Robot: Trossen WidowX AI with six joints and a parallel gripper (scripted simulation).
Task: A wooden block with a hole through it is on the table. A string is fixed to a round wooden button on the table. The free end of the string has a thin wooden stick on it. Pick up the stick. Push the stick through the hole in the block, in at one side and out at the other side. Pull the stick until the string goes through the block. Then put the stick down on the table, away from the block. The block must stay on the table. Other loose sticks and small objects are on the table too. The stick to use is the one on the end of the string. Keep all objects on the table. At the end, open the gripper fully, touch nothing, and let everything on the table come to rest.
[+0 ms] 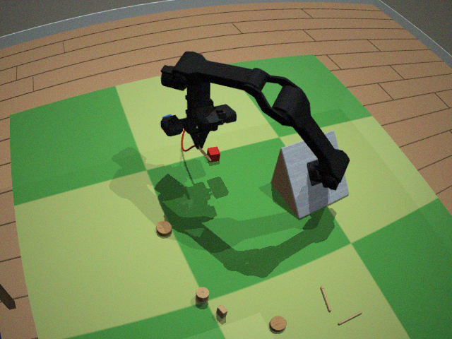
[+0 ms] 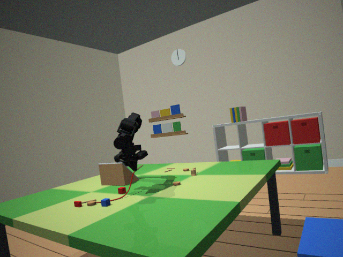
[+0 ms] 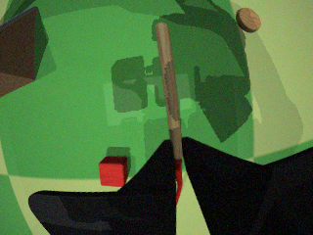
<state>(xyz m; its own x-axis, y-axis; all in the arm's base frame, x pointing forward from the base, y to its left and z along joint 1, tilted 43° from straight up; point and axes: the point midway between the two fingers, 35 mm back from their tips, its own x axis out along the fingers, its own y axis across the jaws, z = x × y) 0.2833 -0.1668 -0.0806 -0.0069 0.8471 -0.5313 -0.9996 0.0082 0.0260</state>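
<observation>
My gripper tip is 70 mm past the red block, 40 mm to the left of it and 90 mm above it. Round my gripper tip: blue block: 230 mm to the right, 90 mm below; thin wooden stick: 10 mm to the left, 10 mm above; round wooden button: 90 mm behind, 230 mm to the right, 100 mm below.
</observation>
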